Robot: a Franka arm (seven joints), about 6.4 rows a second.
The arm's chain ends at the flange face. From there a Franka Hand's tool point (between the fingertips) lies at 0.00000 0.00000 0.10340 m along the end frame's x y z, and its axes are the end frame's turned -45 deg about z.
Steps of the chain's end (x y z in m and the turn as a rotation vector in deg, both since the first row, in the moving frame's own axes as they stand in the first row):
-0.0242 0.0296 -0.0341 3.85 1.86 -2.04
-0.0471 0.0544 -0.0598 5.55 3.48 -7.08
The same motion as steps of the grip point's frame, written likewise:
-0.0308 0.0012 -0.0344 1.41 4.04 -2.04
-0.0605 0.0018 -0.0605 1.46 6.39 -7.08

